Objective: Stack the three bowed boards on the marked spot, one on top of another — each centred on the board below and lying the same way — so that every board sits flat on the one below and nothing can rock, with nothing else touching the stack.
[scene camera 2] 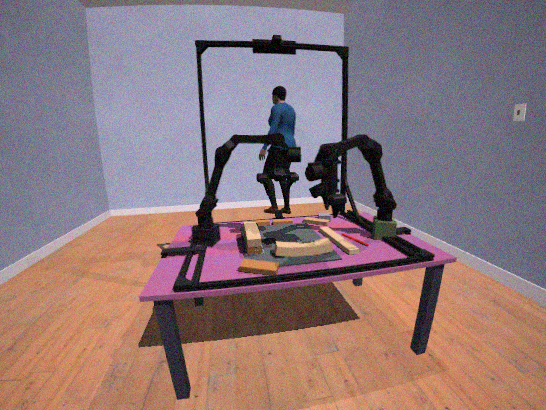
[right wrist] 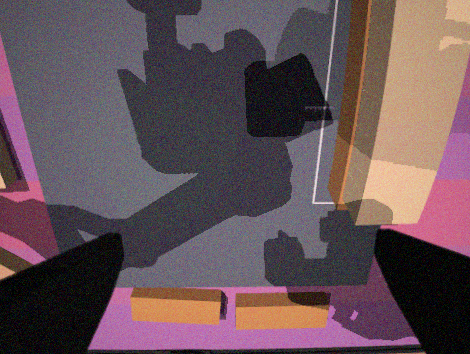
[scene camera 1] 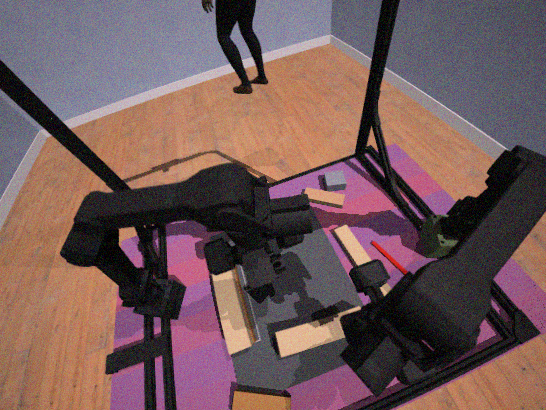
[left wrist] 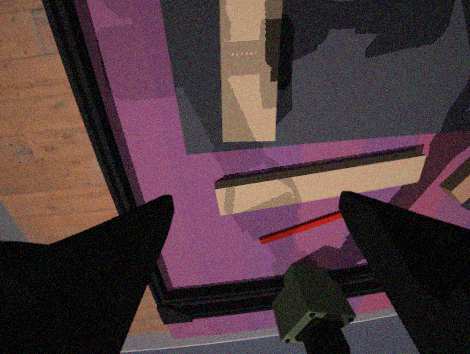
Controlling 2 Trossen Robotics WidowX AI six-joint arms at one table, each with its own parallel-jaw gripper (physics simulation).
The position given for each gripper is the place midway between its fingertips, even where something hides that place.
The left gripper (scene camera 1: 378,316) is open, with nothing in its grasp. Also in view: a long tan plank (scene camera 1: 355,251). The right gripper (scene camera 1: 260,254) is open, holding nothing. Also in view: an orange-brown bowed board (right wrist: 359,24).
The left gripper is seen too in scene camera 2 (scene camera 2: 330,213) and in the left wrist view (left wrist: 256,201). The right gripper shows as well in the right wrist view (right wrist: 249,243). The left wrist view misses the orange-brown bowed board: it is out of frame.
